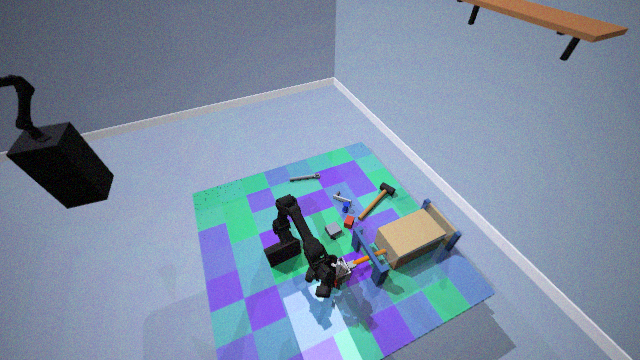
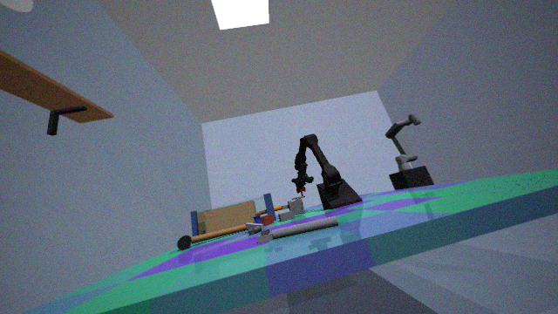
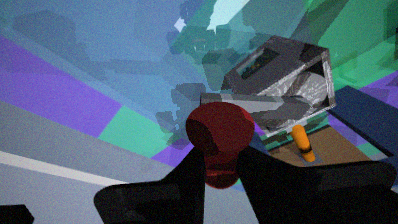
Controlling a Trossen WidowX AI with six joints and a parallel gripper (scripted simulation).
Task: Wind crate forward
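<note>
My gripper tip is now 10 mm short of the red-knobbed crank handle, 40 mm to the right of it and 30 mm above it. The rest, counted from my gripper tip: blue steel frame 210 mm ahead, 100 mm to the left, 30 mm below; then dark red knob 10 mm behind, 10 mm to the left; then grey hand winch 40 mm ahead, 70 mm to the left, 100 mm below.
</note>
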